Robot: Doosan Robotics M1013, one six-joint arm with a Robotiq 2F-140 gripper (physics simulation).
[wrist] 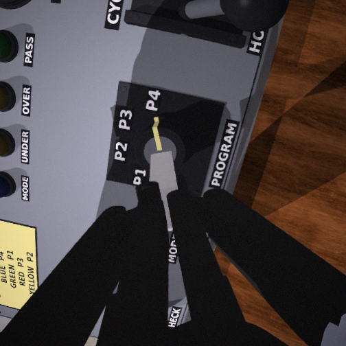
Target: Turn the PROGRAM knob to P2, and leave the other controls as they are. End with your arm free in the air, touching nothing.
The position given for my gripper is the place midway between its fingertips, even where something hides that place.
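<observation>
There is a control panel (84,84) in what I see. My own gripper (163,168) is visible to me as well.
</observation>
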